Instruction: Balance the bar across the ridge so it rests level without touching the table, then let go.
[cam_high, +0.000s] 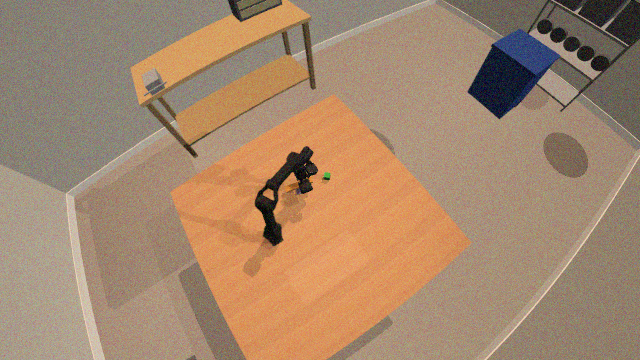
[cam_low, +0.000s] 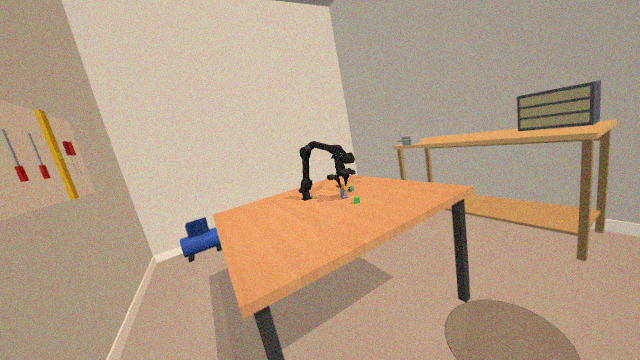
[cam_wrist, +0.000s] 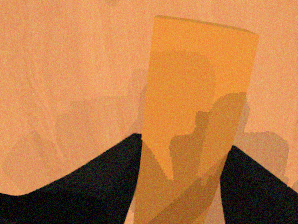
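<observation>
Now: the orange bar 30 mm behind my gripper tip and 10 mm to the left of it. From my gripper tip the other things lie so: green cube 140 mm ahead, 20 mm to the right, 60 mm below.
</observation>
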